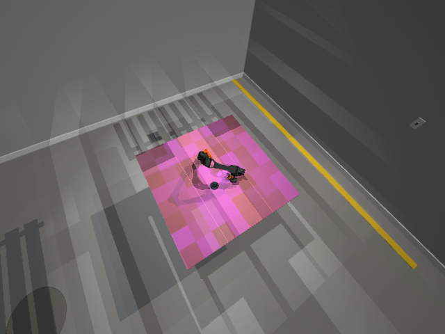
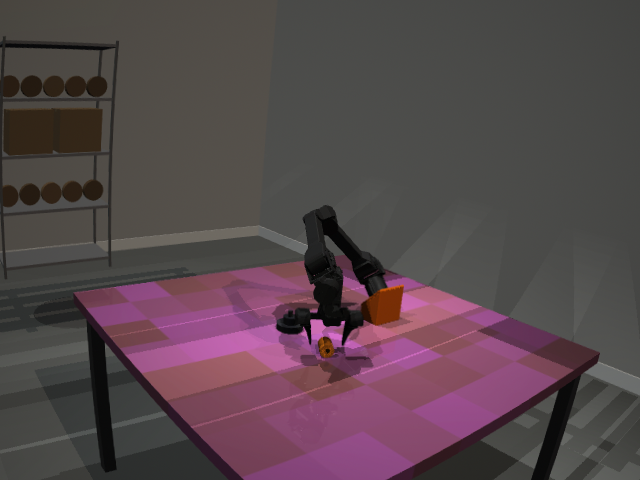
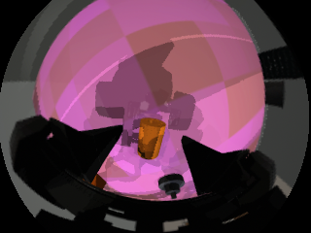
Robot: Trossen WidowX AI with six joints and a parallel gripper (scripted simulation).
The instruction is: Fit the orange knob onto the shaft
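My gripper tip is now 1 cm past the orange knob, 1 cm to the left of it and 1 cm above it. The rest, counted from my gripper tip: dark round pedestal: 1 cm behind, 21 cm to the right.
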